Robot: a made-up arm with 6 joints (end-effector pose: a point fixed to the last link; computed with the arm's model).
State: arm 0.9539 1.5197 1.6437 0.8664 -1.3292 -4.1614
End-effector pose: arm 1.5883 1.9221 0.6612 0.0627 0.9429 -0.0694 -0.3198
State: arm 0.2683 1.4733 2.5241 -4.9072 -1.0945 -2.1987
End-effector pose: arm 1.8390 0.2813 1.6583 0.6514 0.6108 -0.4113 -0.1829
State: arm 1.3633 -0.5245 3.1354 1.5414 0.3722 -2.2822
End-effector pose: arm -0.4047 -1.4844 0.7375 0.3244 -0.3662 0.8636 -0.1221
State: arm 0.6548 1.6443 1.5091 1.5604 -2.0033 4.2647
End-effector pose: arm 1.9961 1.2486 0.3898 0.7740 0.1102 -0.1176 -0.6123
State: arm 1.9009 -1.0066 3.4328 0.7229 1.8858 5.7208
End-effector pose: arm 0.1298 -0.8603 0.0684 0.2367 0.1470 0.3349 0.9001
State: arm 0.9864 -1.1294 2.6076 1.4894 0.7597 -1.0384
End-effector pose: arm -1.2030 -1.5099 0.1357 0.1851 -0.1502 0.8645 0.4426
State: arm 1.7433 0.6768 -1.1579 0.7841 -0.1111 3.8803
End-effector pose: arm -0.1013 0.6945 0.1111 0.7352 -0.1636 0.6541 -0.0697
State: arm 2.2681 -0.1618 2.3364 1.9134 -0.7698 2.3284
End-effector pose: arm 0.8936 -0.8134 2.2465 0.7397 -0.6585 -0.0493 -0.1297
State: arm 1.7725 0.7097 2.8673 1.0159 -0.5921 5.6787
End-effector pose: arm 0.0835 0.1790 2.4037 0.6025 0.6252 -0.3890 0.3080
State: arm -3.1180 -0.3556 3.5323 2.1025 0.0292 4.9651
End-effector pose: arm 1.1585 0.0211 0.6033 0.3651 0.8596 0.1360 -0.3307
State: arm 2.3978 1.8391 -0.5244 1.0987 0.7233 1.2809
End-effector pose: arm -0.5392 0.2973 -0.9249 0.5707 0.3058 0.2662 -0.7141
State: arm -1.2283 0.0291 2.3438 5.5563 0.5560 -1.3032
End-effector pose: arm -0.3808 0.8090 2.4556 0.4188 -0.1188 -0.6141 0.6584
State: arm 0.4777 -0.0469 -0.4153 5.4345 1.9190 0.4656
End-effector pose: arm 1.0619 0.3527 1.6301 0.7746 0.1417 -0.5153 -0.3381
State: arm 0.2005 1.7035 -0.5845 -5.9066 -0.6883 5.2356
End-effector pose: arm 0.5430 0.0512 -0.6712 0.1721 -0.1636 0.9030 -0.3580
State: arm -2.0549 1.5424 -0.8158 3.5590 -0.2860 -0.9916
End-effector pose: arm -0.2556 -0.5470 -0.5945 0.8150 -0.0477 0.5118 0.2676
